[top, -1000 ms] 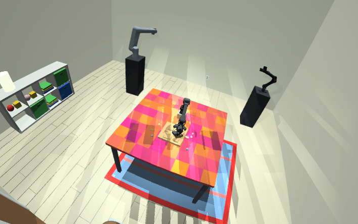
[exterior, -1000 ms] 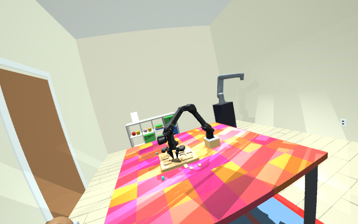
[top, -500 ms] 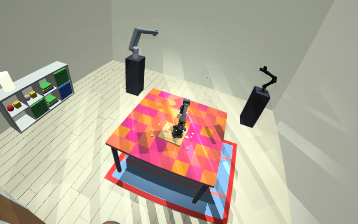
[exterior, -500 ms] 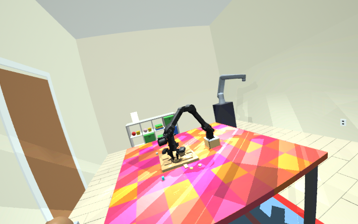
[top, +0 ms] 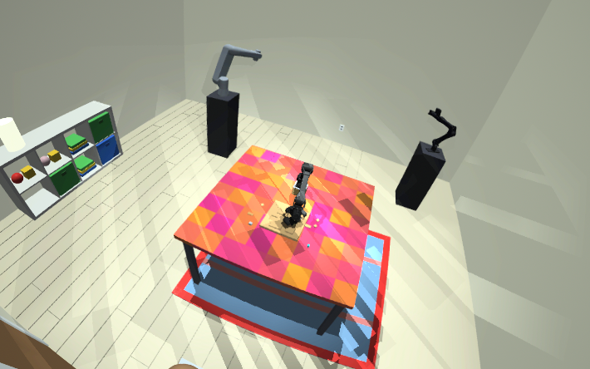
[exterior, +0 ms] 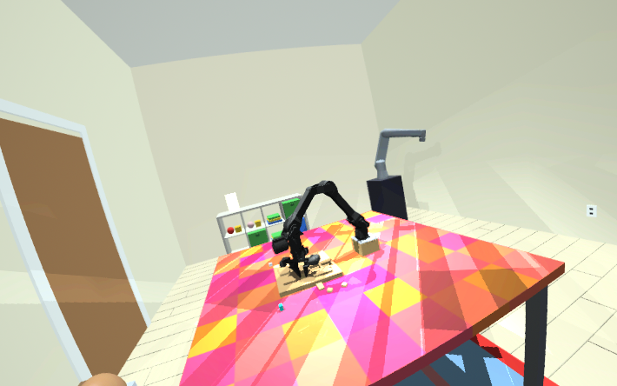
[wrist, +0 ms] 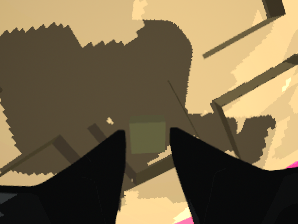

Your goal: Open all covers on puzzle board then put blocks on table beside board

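The tan wooden puzzle board is 50 mm to the right of my gripper tip and 20 mm behind it. Also, from my gripper tip: cyan block 160 mm to the left, 140 mm ahead.
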